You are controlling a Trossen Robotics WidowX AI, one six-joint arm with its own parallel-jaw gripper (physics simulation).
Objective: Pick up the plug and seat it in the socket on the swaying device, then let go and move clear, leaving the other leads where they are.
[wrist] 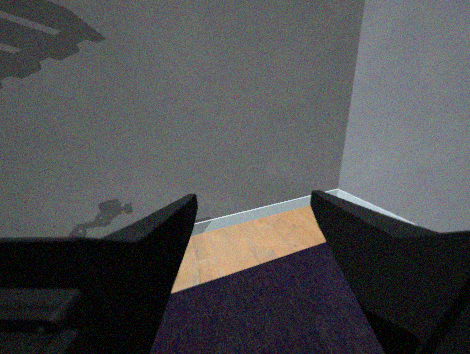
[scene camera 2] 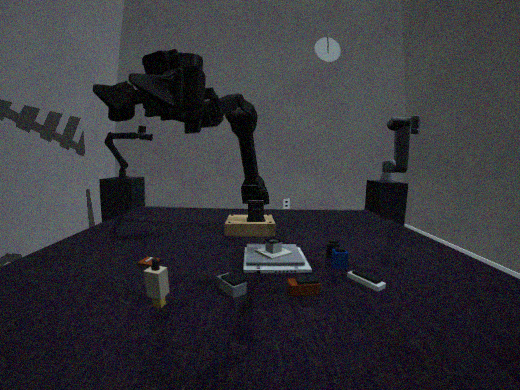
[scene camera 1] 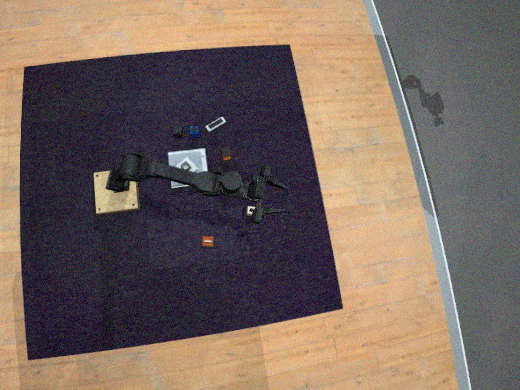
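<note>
The plug, a cream block with a black stub on top and a yellow tip below, stands upright on the dark mat; in scene camera 1 a finger partly covers it. The device, a pale slab, carries a tilted white plate with a small grey socket. The arm hides part of the device in scene camera 1. My gripper is open and empty, high above the mat and pointing outward. The plug does not show in the wrist view.
Around the device lie an orange block, a blue block, a black block, a white bar and a grey block. An orange square lies apart. The arm's wooden base stands behind.
</note>
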